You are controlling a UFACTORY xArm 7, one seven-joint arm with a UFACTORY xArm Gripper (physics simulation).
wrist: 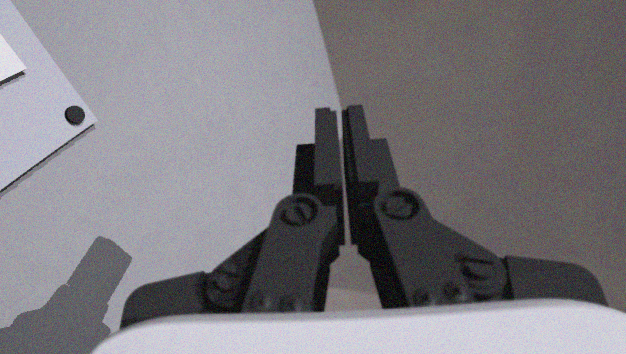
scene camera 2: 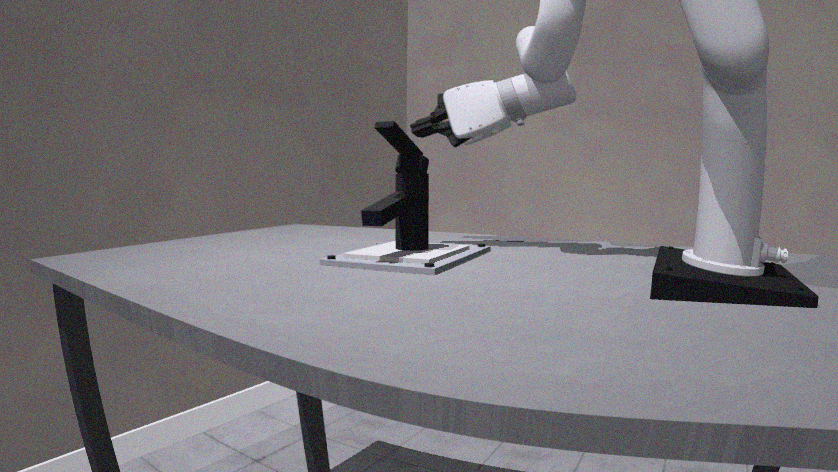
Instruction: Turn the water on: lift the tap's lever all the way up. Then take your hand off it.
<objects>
my gripper: wrist; scene camera 2
same spot on my gripper: (wrist: pixel 416 261) = (scene camera 2: pixel 441 111)
</objects>
